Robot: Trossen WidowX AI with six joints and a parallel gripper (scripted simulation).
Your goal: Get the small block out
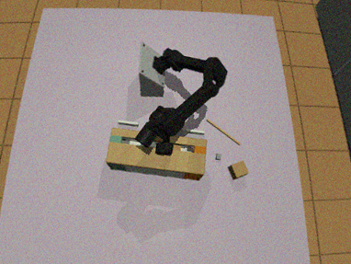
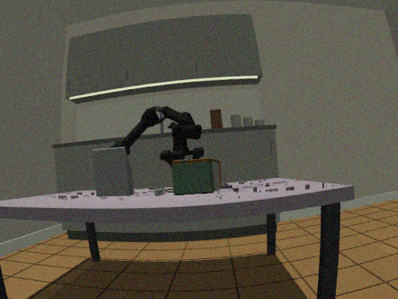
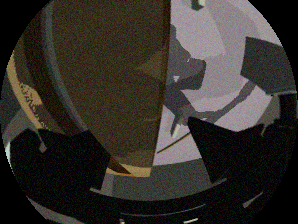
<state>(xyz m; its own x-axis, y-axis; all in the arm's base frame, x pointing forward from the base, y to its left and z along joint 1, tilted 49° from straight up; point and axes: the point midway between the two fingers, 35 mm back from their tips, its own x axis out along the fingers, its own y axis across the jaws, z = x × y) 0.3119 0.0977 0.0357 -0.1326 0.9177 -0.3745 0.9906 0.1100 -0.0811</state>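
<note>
Right now the tan block is 50 mm ahead of my gripper tip and 20 mm to the left of it. From my gripper tip the other things lie so: thin wooden stick: 230 mm to the left, 90 mm behind, 80 mm below; box: 50 mm to the right, 40 mm ahead, 20 mm below; grey piece: 210 mm to the left, 80 mm below, 30 mm ahead.
</note>
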